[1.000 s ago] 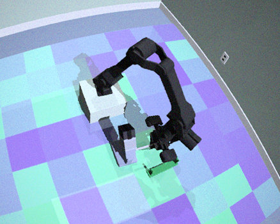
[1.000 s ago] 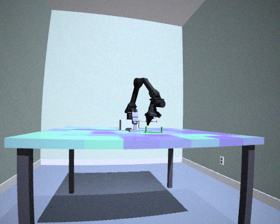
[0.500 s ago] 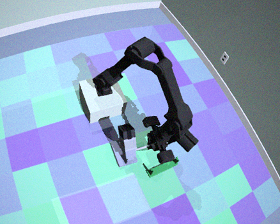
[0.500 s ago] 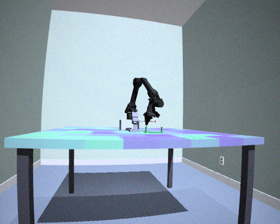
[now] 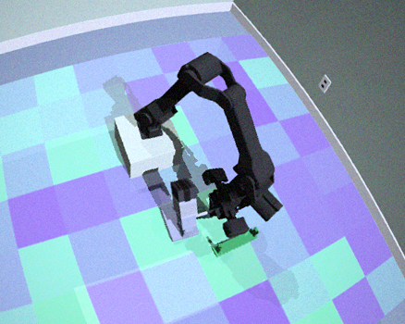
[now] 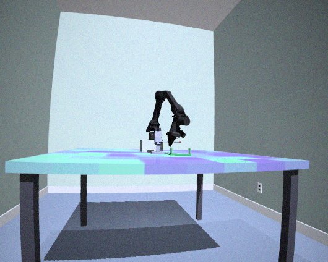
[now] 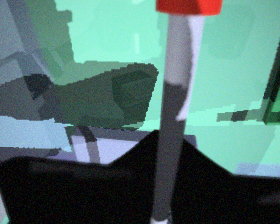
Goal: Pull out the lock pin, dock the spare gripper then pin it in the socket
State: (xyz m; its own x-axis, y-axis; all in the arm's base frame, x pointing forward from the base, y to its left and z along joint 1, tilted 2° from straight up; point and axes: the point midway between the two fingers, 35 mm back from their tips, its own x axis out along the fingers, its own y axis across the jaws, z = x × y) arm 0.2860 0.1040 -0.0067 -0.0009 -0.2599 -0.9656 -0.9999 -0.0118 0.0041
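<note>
The grey mount lies 1 cm behind my gripper tip and 8 cm to the right of it. Also, from my gripper tip: spare gripper: 3 cm behind, 8 cm to the right, 7 cm above; then green rack: 9 cm ahead, 6 cm to the left, 3 cm below.
</note>
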